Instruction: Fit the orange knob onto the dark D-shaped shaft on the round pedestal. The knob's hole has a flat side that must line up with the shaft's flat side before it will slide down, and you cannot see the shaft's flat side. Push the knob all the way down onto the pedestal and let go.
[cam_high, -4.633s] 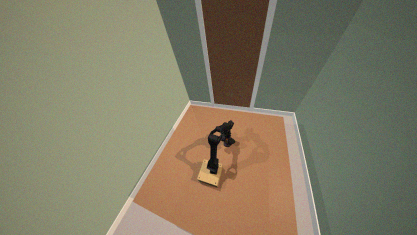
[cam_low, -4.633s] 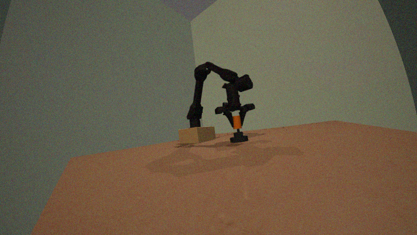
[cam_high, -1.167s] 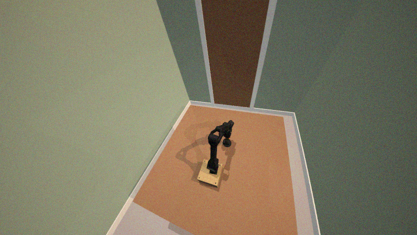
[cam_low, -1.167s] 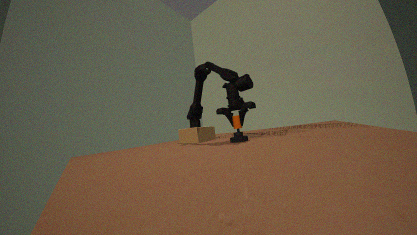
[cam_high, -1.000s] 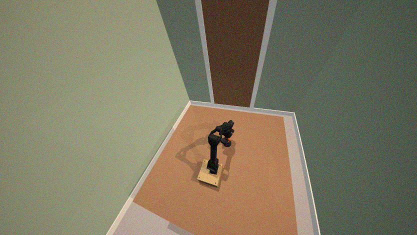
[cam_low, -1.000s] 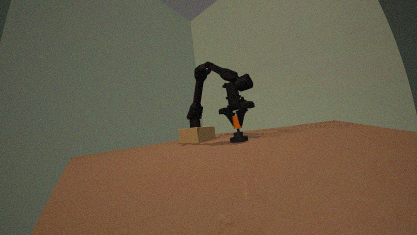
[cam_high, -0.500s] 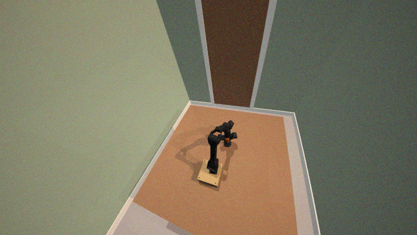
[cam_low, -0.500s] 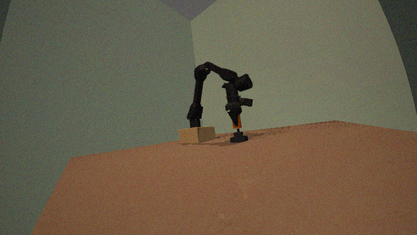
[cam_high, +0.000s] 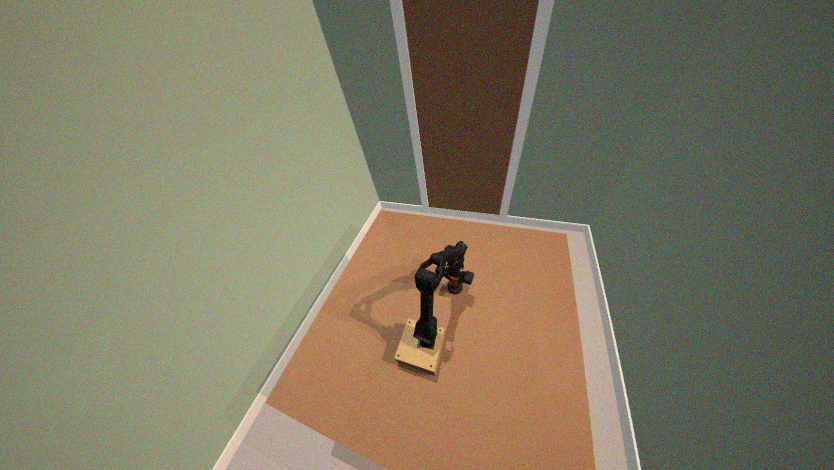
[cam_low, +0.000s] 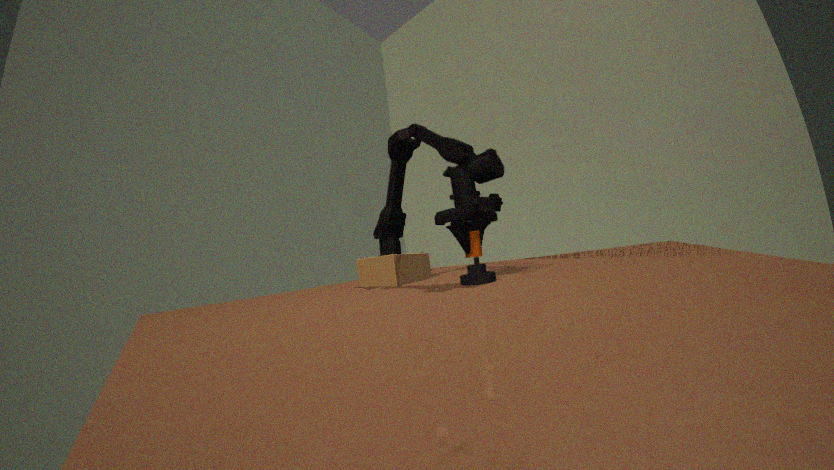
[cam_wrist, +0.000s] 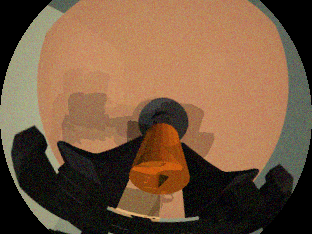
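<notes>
Now: gripper tip 2 cm below the orange knob. Also, from my gripper tip: round pedestal 4 cm below.
</notes>
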